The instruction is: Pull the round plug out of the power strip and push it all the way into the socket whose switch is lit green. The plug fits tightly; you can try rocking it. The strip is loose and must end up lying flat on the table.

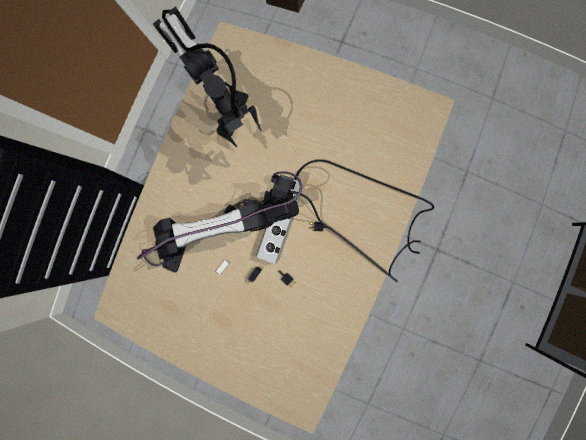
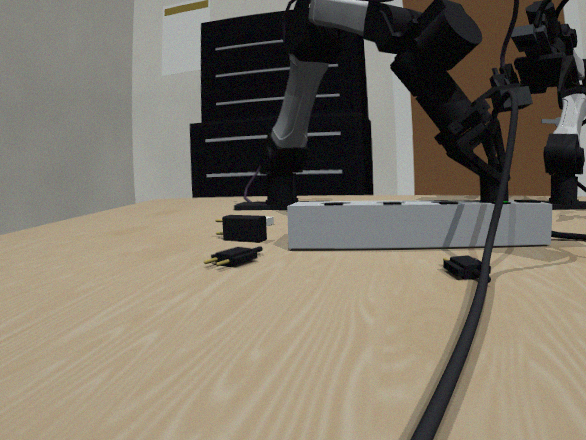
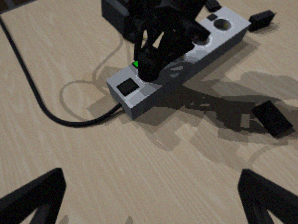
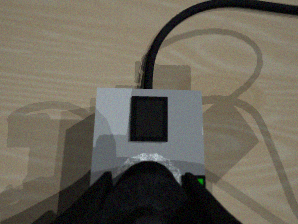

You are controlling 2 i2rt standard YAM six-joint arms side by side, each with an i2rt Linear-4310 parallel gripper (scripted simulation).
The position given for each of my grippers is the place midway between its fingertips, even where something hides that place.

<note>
In view: my left gripper (image 2: 533,96), my right gripper (image 2: 502,182), a black round plug (image 2: 489,187), a flat black plug (image 2: 466,267), a black adapter (image 2: 249,228), a flat black plug (image 2: 238,255) and a black block (image 3: 271,118).
My left gripper is seen too in image 3 (image 3: 151,177). My right gripper shows as well in image 3 (image 3: 143,67) and in image 4 (image 4: 148,181). Image 4 does not show the black adapter: it is out of frame. Image 4 misses the black block: it is out of frame.
</note>
